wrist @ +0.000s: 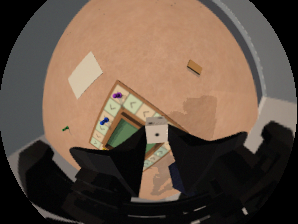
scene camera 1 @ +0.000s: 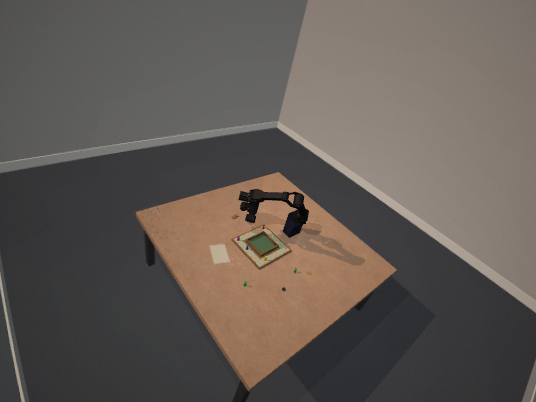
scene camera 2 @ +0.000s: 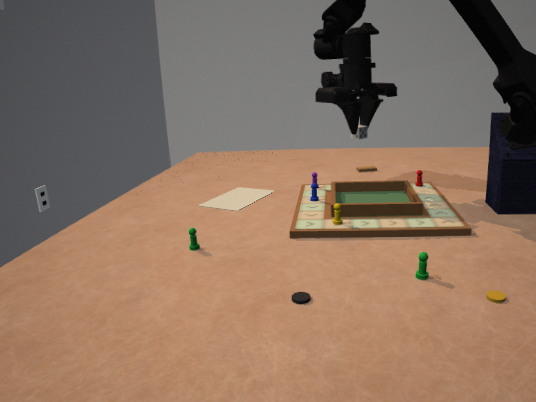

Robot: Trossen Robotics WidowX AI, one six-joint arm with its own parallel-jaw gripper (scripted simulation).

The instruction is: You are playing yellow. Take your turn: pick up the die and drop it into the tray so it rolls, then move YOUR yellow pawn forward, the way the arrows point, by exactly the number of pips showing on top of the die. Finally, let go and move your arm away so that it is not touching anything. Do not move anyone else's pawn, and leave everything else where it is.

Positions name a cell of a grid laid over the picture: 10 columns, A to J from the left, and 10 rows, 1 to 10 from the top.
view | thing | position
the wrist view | my gripper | F6
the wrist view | card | C4
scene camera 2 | my gripper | G4
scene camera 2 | card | E5
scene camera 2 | green tray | G5
